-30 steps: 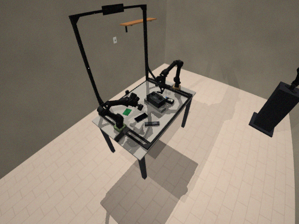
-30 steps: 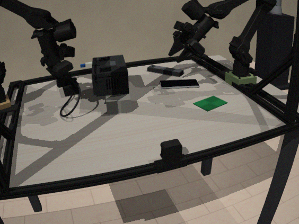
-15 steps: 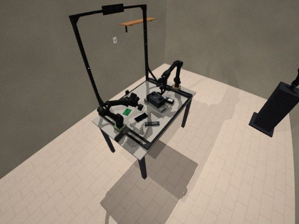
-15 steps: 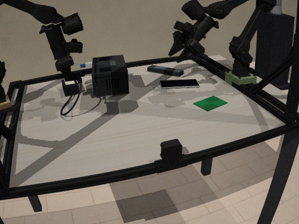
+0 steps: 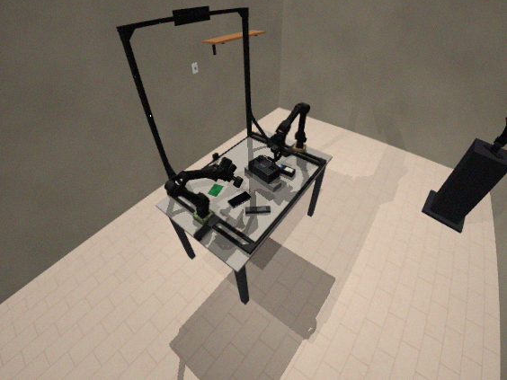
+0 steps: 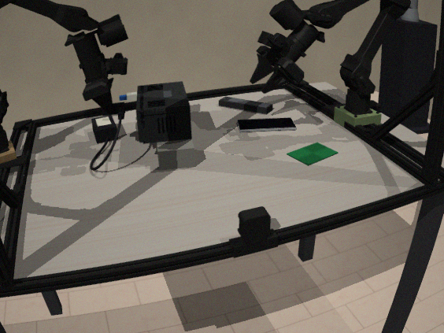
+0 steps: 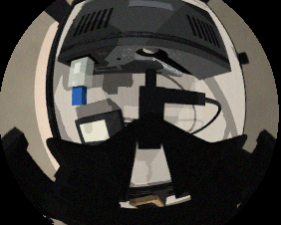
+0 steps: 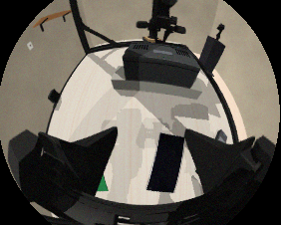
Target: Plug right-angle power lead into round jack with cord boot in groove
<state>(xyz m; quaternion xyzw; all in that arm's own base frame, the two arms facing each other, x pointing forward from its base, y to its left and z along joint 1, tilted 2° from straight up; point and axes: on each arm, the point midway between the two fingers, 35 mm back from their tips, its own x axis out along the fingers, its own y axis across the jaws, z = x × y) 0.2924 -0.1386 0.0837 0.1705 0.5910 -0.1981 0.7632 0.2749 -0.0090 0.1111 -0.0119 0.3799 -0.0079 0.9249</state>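
Now: left hand 10 mm past the right-angle plug, 30 mm to the left of it and 30 mm above it. Round my left hand: green card (160 mm behind, 470 mm to the right, 130 mm below); then black remote (200 mm ahead, 370 mm to the right, 120 mm below); then grey block (160 mm to the right, 110 mm below).
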